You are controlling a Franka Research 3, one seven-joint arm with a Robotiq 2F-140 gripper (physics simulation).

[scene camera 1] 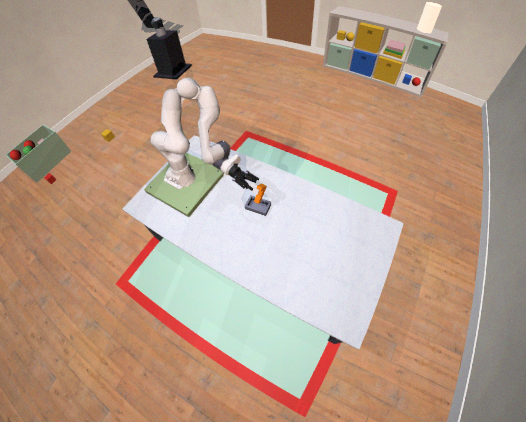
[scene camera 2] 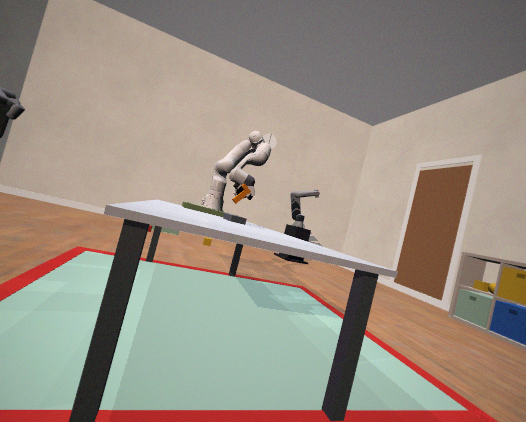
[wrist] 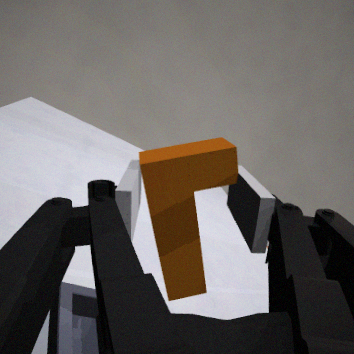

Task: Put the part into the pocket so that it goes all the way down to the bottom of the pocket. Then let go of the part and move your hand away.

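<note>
My gripper (scene camera 1: 255, 185) (scene camera 2: 242, 193) (wrist: 185, 182) is shut on the orange L-shaped part (scene camera 1: 260, 193) (scene camera 2: 241, 193) (wrist: 182, 211). In the wrist view the finger pads press the wide end of the part from both sides, and its long leg points back toward the wrist. The grey pocket block (scene camera 1: 258, 205) (scene camera 2: 234, 218) (wrist: 75, 316) lies on the white table (scene camera 1: 311, 255) (scene camera 2: 178, 218) (wrist: 42, 140). In scene camera 1 the part stands upright over the pocket; scene camera 2 shows it tilted and held clear above the block.
The arm stands on a green base plate (scene camera 1: 190, 190) (scene camera 2: 198, 208) at the table's back left corner. A second small arm on a black pedestal (scene camera 1: 166, 52) (scene camera 2: 296, 232) stands on the floor behind the table. A shelf unit (scene camera 1: 441, 38) stands at the far wall.
</note>
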